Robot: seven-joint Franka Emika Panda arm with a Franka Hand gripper.
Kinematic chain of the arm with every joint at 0, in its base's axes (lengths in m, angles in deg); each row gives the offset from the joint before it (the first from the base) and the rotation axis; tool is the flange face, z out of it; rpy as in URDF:
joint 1: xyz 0 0 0.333 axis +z
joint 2: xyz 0 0 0 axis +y
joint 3: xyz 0 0 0.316 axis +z
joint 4: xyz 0.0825 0 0 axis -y
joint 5: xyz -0.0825 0 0.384 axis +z
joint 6: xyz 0 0 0 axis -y
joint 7: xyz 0.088 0 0 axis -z
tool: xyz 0 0 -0.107 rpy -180 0 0
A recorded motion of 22 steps. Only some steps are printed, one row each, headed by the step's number.
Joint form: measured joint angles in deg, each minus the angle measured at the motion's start. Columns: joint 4, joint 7, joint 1, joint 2, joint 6, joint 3, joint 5.
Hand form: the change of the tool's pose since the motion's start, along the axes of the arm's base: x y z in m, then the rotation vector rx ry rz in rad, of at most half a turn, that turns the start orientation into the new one. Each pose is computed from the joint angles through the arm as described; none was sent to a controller.
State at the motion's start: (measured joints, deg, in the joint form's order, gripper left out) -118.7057 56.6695 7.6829 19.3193 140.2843 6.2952 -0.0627
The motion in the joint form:
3: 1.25 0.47 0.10 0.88 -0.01 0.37 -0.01
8: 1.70 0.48 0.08 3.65 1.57 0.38 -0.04
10: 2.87 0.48 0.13 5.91 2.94 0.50 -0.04
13: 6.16 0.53 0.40 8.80 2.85 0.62 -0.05
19: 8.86 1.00 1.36 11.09 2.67 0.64 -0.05
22: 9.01 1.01 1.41 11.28 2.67 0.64 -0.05
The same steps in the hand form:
3: 0.0050 0.0059 0.0000 0.0054 -0.0051 -0.0011
8: 0.0069 0.0064 -0.0231 0.0072 0.0083 -0.0026
10: 0.0123 0.0095 -0.0363 0.0134 0.0046 -0.0018
13: 0.0257 0.0164 -0.0443 0.0208 0.0006 0.0011
19: 0.0343 0.0291 -0.0506 0.0264 -0.0017 0.0074
22: 0.0347 0.0297 -0.0516 0.0266 -0.0009 0.0079

